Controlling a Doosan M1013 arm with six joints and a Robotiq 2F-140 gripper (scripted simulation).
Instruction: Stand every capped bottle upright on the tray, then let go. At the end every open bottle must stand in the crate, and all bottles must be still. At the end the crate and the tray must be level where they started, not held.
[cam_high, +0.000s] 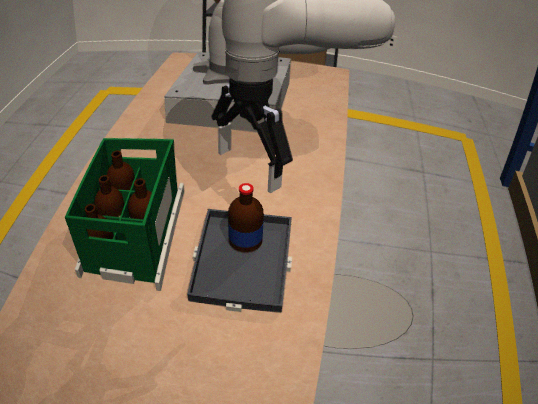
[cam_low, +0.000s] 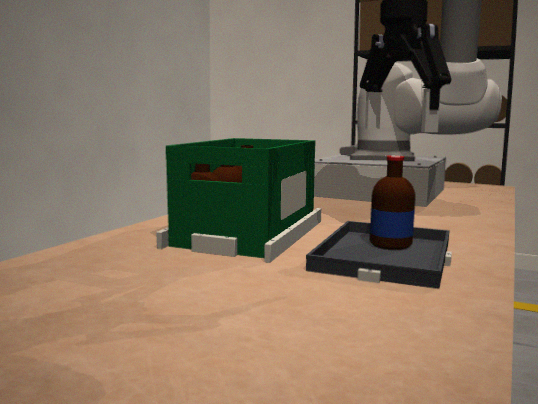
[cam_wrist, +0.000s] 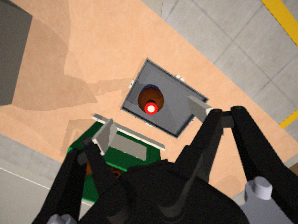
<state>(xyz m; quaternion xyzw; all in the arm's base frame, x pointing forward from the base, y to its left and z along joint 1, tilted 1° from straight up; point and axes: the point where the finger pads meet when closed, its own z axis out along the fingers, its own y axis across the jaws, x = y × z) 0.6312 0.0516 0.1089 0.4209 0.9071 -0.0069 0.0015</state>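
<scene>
Right now my hand is 130 mm above the bottle. Round my hand: crate (270 mm to the right, 130 mm below, 20 mm behind); then dark grey tray (200 mm below, 60 mm ahead, 10 mm to the right).
</scene>
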